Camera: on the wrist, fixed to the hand. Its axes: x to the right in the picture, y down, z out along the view.
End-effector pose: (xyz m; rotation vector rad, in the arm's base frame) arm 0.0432 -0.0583 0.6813 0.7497 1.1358 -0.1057
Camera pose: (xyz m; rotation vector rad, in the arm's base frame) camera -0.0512 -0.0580 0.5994 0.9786 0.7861 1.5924
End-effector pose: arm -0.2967 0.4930 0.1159 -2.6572 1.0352 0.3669
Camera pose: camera -0.2088 0.5031 0.2042 1.2419 -2.2441 -0.1230
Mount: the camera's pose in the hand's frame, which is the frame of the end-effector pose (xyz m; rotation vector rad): 0.0276 -0.0811 -0.0910 -0.5165 0.5114 1.4392
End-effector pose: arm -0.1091 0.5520 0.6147 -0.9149 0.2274 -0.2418
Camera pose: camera -0.1186 0.4277 0.6236 -0.9703 1.3859 0.9748
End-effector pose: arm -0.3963 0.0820 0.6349 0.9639 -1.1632 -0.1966
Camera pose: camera -0.2811 0.0658 0.5892 -0.3977 -0.9938 0.8268
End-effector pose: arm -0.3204 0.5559 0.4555 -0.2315 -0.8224 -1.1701
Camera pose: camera -0.3469 0.4521 0.3912 -0.7514 0.2112 0.0014
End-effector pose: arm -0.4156 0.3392 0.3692 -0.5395 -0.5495 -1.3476
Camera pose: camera -0.4867 0.2480 0.3218 -0.7363 0.6012 -0.1546
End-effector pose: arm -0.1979 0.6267 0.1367 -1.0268 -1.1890 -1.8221
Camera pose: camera -0.3017 0.5631 0.1083 -1.0932 0.4048 -1.0074
